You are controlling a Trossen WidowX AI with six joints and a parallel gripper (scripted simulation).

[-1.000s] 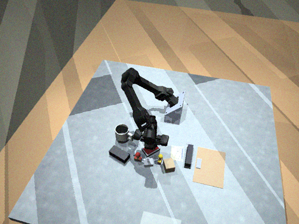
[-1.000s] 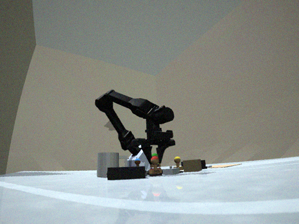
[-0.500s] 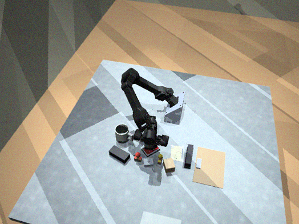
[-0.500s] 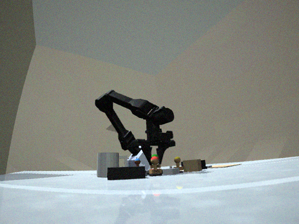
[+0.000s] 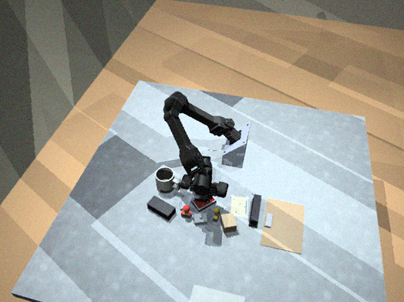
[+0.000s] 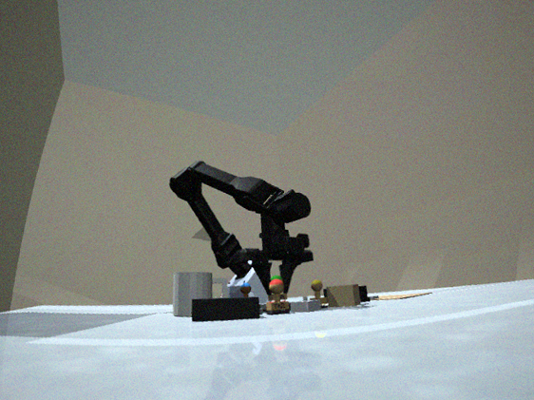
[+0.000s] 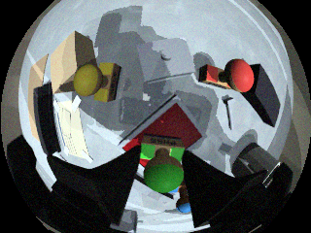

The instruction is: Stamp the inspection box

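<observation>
The green-knobbed stamp is right at my gripper tip. Round my gripper tip: blue-knobbed stamp (80 mm behind, 30 mm to the right, 20 mm below); then red ink pad (30 mm below); then yellow-knobbed stamp (70 mm ahead, 60 mm to the left, 20 mm below).
</observation>
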